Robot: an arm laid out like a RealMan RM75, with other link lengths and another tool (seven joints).
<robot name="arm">
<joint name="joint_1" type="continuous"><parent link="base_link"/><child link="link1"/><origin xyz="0 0 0.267" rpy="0 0 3.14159"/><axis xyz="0 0 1"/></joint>
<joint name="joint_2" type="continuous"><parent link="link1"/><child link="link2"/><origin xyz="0 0 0" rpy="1.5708 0 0"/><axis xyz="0 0 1"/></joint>
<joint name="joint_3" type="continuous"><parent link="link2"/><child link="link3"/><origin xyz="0 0.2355 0" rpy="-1.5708 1.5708 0"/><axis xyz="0 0 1"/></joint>
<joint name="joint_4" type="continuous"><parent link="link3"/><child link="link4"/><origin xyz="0 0 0" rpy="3.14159 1.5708 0"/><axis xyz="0 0 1"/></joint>
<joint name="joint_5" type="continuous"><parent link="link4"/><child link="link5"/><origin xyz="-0.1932 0 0" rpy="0 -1.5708 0"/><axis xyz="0 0 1"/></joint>
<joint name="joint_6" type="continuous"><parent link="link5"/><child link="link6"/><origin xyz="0 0 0" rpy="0 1.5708 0"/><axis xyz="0 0 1"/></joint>
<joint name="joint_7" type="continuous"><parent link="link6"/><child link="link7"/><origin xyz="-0.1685 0 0" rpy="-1.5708 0 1.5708"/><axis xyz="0 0 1"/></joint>
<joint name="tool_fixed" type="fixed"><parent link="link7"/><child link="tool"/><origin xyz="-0.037 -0.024 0.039" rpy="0 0.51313 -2.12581"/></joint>
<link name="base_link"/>
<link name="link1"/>
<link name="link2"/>
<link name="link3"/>
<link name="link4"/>
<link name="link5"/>
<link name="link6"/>
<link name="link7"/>
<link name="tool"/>
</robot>
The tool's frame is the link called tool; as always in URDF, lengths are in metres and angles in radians. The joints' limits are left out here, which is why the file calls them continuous.
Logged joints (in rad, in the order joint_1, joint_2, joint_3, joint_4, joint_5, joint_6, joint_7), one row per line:
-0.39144 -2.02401 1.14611 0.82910 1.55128 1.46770 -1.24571
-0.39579 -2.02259 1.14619 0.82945 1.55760 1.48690 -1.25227
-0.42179 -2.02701 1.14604 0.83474 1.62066 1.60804 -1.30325
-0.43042 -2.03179 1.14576 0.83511 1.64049 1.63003 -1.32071
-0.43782 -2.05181 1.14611 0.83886 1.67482 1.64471 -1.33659
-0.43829 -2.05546 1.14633 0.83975 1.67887 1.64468 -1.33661
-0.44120 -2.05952 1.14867 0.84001 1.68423 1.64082 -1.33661
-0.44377 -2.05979 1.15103 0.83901 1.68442 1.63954 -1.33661
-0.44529 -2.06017 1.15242 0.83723 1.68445 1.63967 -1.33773
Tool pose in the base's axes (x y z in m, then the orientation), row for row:
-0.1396 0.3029 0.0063 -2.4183 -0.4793 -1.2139
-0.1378 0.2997 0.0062 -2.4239 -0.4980 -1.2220
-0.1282 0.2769 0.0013 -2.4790 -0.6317 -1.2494
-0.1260 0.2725 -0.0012 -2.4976 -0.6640 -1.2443
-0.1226 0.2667 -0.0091 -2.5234 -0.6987 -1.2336
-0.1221 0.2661 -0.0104 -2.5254 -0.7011 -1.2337
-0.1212 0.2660 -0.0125 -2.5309 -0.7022 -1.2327
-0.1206 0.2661 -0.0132 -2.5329 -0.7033 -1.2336
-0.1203 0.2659 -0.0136 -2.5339 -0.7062 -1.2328
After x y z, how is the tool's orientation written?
As angles about the fixed x, y, z axes (roll, pitch, yaw), in radians.
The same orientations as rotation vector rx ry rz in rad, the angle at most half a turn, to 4 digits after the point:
-2.2745 1.2866 -1.0837
-2.2826 1.2945 -1.1062
-2.3589 1.3280 -1.2542
-2.3837 1.3260 -1.2860
-2.4150 1.3224 -1.3179
-2.4169 1.3235 -1.3202
-2.4212 1.3271 -1.3195
-2.4225 1.3299 -1.3204
-2.4242 1.3286 -1.3236

